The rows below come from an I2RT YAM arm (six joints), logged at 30 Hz.
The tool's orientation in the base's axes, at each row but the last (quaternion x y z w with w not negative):
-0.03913, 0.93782, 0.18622, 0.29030
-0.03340, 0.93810, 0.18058, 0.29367
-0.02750, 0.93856, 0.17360, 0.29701
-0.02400, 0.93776, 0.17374, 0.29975
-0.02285, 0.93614, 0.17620, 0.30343
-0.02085, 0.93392, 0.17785, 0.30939
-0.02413, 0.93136, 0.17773, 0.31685
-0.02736, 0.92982, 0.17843, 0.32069
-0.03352, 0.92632, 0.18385, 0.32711
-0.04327, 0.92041, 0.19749, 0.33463
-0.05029, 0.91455, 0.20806, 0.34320
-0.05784, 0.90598, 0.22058, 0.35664
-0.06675, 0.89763, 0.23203, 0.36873
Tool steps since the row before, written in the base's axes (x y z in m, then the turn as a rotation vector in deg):
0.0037, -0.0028, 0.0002, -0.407, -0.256, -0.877
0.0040, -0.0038, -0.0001, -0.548, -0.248, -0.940
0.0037, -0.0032, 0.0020, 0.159, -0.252, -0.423
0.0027, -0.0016, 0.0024, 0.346, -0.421, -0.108
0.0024, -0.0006, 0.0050, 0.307, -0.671, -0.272
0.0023, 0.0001, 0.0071, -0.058, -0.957, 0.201
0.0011, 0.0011, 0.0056, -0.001, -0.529, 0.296
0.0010, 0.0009, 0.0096, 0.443, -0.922, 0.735
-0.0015, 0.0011, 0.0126, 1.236, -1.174, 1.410
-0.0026, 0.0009, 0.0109, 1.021, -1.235, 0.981
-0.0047, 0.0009, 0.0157, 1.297, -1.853, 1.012
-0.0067, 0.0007, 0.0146, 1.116, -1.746, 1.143
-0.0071, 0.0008, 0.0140, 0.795, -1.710, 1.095
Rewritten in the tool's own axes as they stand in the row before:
-0.0033, -0.0032, 0.0008, 0.819, -0.450, 0.357
-0.0034, -0.0043, 0.0009, 0.971, -0.439, 0.332
-0.0043, -0.0030, -0.0006, 0.096, -0.392, 0.324
-0.0037, -0.0012, -0.0009, -0.247, -0.480, 0.130
-0.0049, 0.0007, -0.0026, -0.136, -0.761, 0.146
-0.0060, 0.0020, -0.0039, -0.139, -0.823, -0.513
-0.0042, 0.0026, -0.0031, -0.212, -0.401, -0.402
-0.0066, 0.0037, -0.0061, -0.855, -0.704, -0.599
-0.0066, 0.0053, -0.0095, -1.909, -0.868, -0.705
-0.0048, 0.0050, -0.0088, -1.474, -1.022, -0.558
-0.0066, 0.0074, -0.0131, -1.736, -1.638, -0.668
-0.0048, 0.0076, -0.0133, -1.684, -1.447, -0.818
-0.0046, 0.0079, -0.0128, -1.418, -1.340, -0.974

